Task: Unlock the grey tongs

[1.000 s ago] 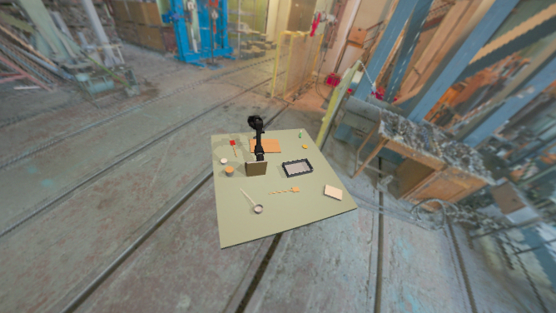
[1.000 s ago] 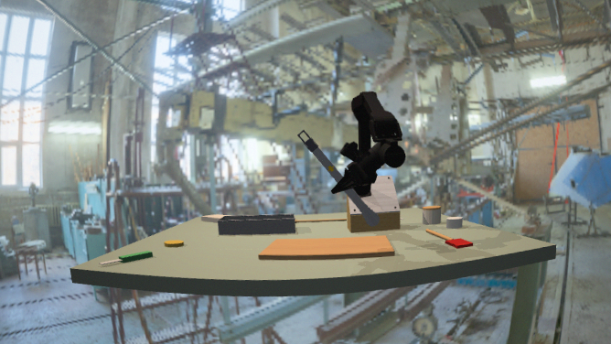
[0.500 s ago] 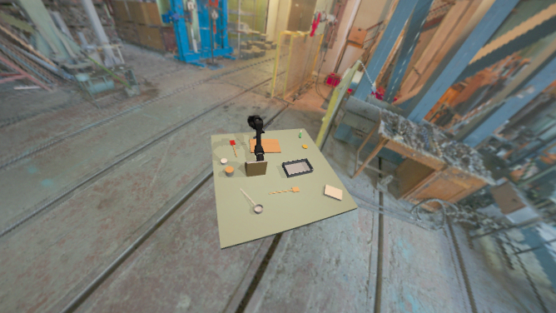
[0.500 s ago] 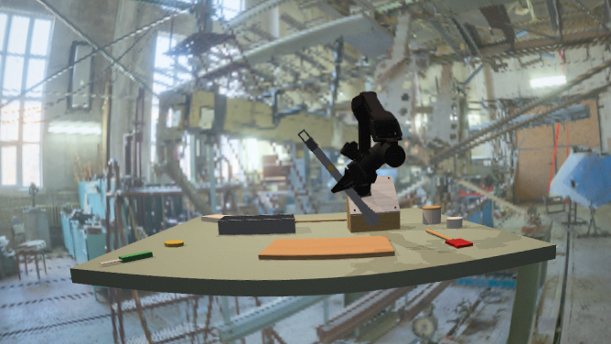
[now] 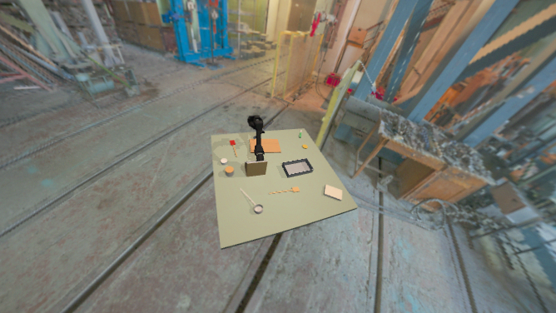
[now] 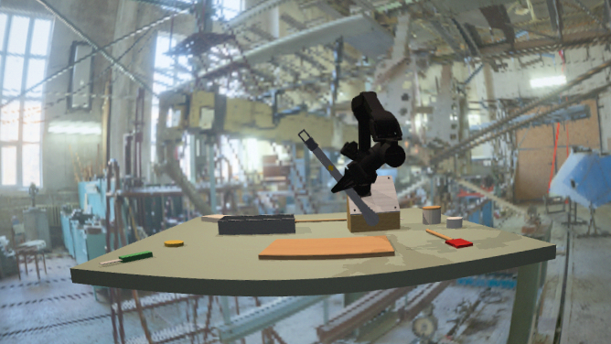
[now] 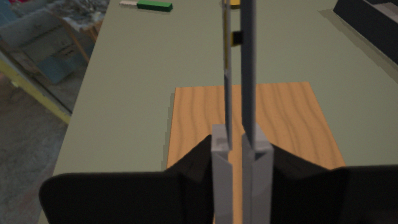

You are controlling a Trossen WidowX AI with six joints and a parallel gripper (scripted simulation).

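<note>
Now: gripper tip 17 cm above the wooden board, 5 cm to the left of it and 1 cm short of it. Round my gripper tip: roasting tin 49 cm to the right, 22 cm ahead, 14 cm below; black lock piece 6 cm above; red spatula 36 cm behind, 17 cm below, 3 cm to the left.
</note>
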